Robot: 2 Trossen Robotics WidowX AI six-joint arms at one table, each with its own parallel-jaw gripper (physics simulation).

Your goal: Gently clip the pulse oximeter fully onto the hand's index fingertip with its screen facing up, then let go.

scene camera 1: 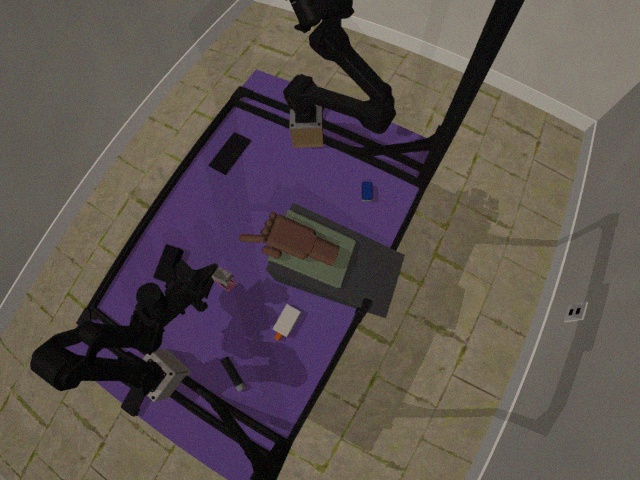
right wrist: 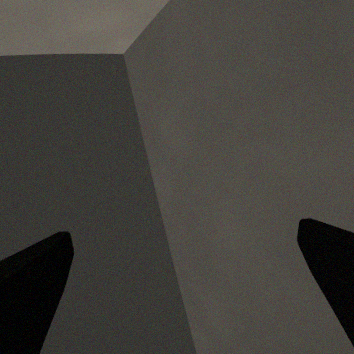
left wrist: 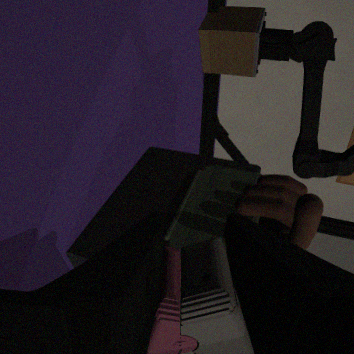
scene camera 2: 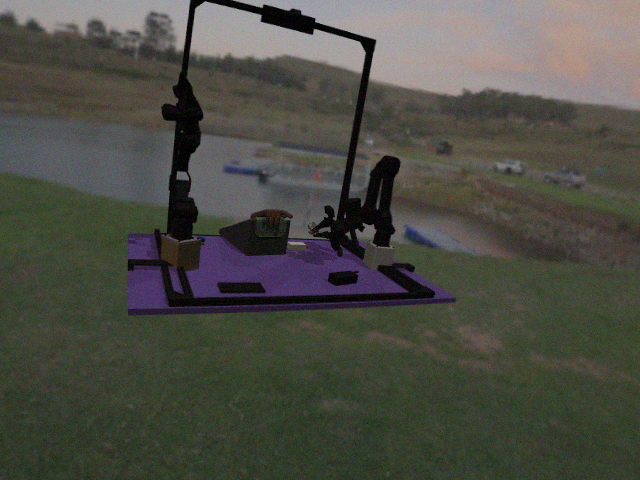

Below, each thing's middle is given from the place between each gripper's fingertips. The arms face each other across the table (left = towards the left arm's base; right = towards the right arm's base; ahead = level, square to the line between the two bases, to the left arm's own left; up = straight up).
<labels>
The index finger (left wrist: 308, 208) is 70 mm behind my left hand, 100 mm to the right of it and 60 mm above it.
The index finger lies 15 cm behind my right hand, 48 cm to the left of it and 45 cm below it.
</labels>
